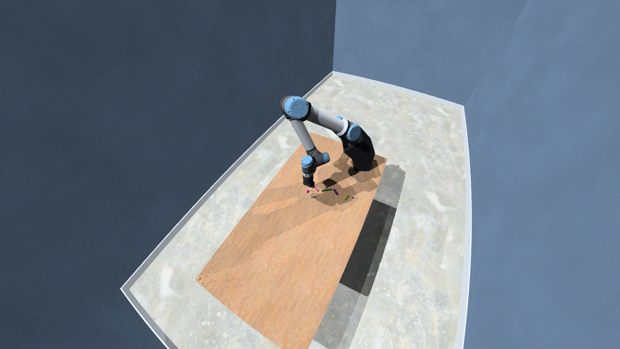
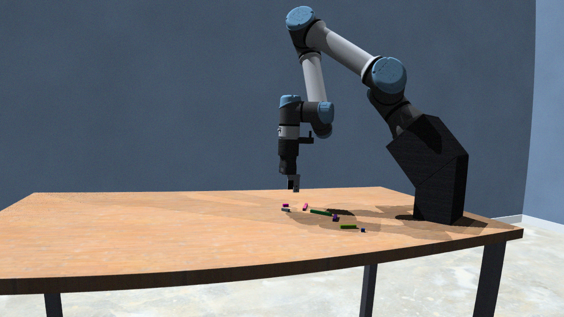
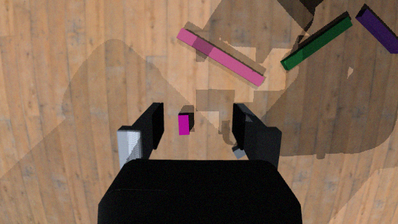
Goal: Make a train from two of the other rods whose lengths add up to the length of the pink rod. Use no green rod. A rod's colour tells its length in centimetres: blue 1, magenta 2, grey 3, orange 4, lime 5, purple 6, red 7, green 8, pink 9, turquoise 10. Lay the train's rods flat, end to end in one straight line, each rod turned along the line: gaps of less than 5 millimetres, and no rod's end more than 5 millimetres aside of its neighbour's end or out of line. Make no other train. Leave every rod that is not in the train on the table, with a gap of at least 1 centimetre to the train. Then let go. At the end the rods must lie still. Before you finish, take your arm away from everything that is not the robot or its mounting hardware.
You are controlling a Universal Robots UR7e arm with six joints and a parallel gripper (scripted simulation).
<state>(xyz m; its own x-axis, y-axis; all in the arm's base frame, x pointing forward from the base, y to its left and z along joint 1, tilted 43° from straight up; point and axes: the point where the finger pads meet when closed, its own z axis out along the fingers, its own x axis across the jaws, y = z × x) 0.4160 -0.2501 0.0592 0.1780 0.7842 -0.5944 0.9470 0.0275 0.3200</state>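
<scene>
The grey rod lies 50 mm ahead of my hand, 40 mm to the left of it and 70 mm below it. From my hand the other things lie so: magenta rod (20 mm ahead, 20 mm to the right, 70 mm below); then green rod (40 mm behind, 130 mm to the left, 70 mm below); then pink rod (40 mm behind, 30 mm to the left, 70 mm below).
</scene>
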